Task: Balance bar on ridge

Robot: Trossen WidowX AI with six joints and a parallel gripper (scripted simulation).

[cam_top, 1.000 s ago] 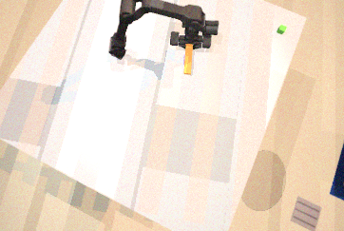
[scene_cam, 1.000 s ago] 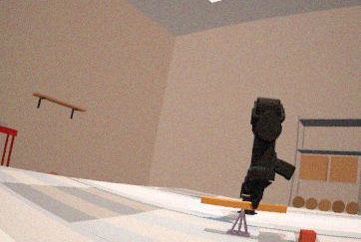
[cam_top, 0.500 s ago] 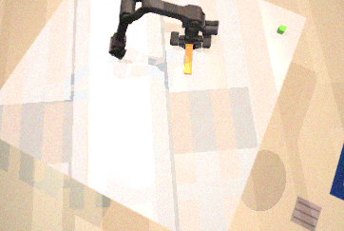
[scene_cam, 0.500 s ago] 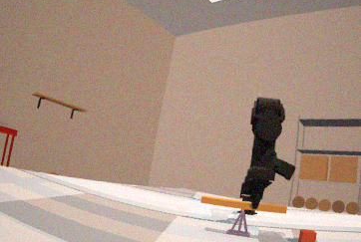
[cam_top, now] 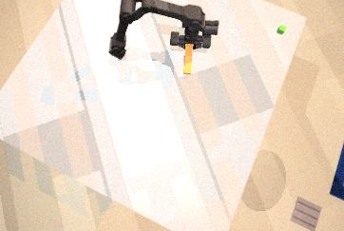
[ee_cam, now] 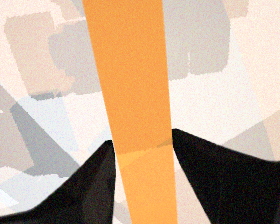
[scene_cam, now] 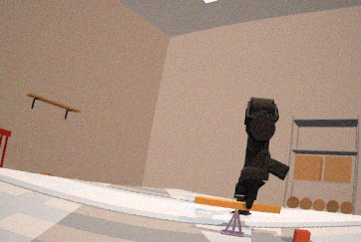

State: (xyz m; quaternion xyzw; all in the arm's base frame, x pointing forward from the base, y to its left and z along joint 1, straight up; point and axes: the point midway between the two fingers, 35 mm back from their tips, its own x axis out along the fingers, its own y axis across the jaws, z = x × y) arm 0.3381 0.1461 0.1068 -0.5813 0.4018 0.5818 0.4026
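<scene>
My gripper tip is 1 cm short of the orange bar and 3 cm to the left of it. Also, from my gripper tip: red block (2 cm behind, 14 cm to the left, 6 cm below); then green cube (40 cm ahead, 35 cm to the left, 6 cm below).
</scene>
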